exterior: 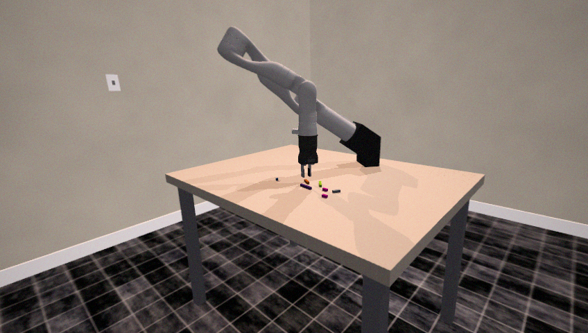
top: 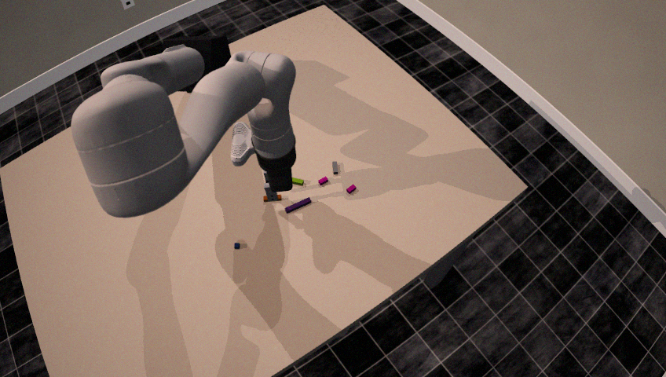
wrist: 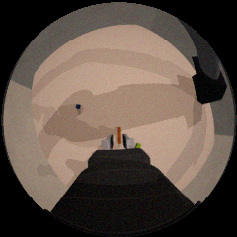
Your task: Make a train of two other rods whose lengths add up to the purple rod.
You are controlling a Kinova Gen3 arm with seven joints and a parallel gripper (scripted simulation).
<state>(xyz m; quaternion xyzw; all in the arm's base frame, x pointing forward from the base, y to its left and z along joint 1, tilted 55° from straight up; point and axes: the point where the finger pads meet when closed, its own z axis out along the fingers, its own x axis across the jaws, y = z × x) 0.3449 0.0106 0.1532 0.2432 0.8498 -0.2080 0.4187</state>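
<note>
Right now the orange rod is 40 mm below my hand. Round my hand: lime rod (60 mm to the left, 40 mm below); then purple rod (50 mm ahead, 20 mm to the left, 40 mm below); then small blue rod (10 mm ahead, 140 mm to the right, 40 mm below).
</note>
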